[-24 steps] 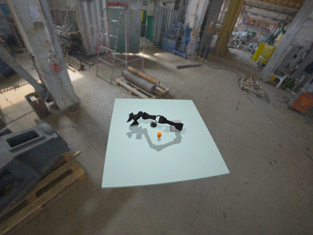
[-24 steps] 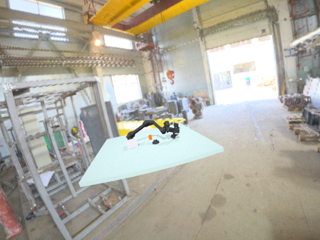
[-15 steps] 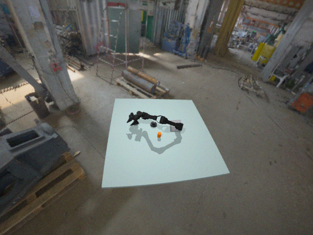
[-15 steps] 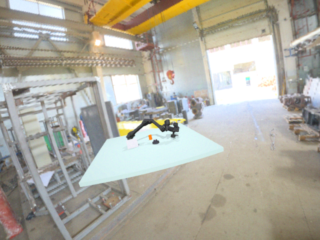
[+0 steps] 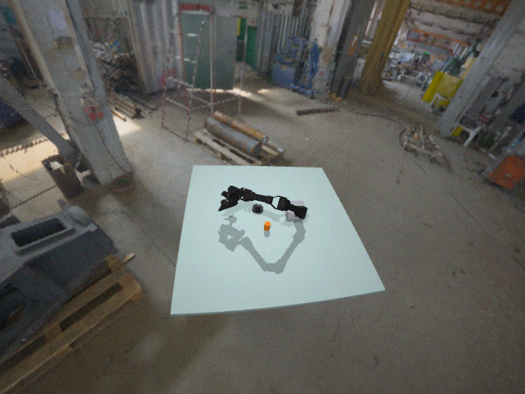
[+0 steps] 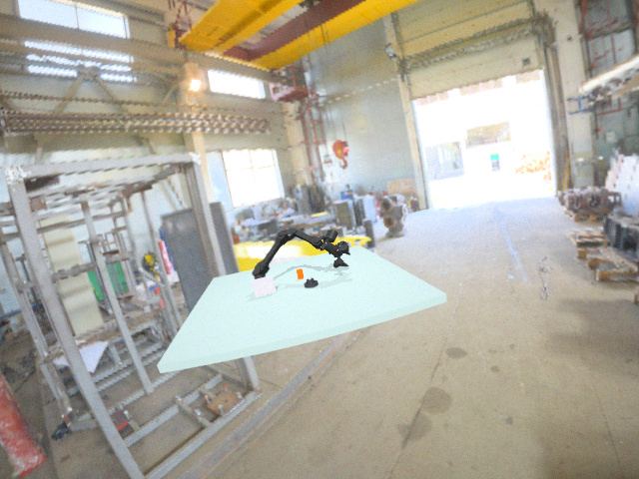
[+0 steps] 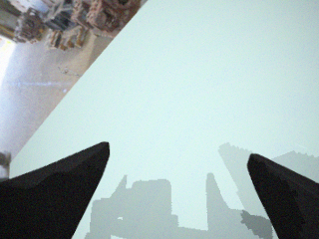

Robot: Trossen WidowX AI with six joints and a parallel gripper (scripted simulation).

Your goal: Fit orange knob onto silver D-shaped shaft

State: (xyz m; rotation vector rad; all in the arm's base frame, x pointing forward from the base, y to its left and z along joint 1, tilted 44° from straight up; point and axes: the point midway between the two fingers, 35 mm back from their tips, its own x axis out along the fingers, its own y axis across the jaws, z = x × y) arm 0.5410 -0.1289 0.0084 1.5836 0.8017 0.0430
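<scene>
My gripper tip is 30 cm past the orange knob, 16 cm to the right of it and 3 cm above it. From my gripper tip the other things lie so: dark round pedestal 28 cm behind, 4 cm to the right, 5 cm below.
</scene>
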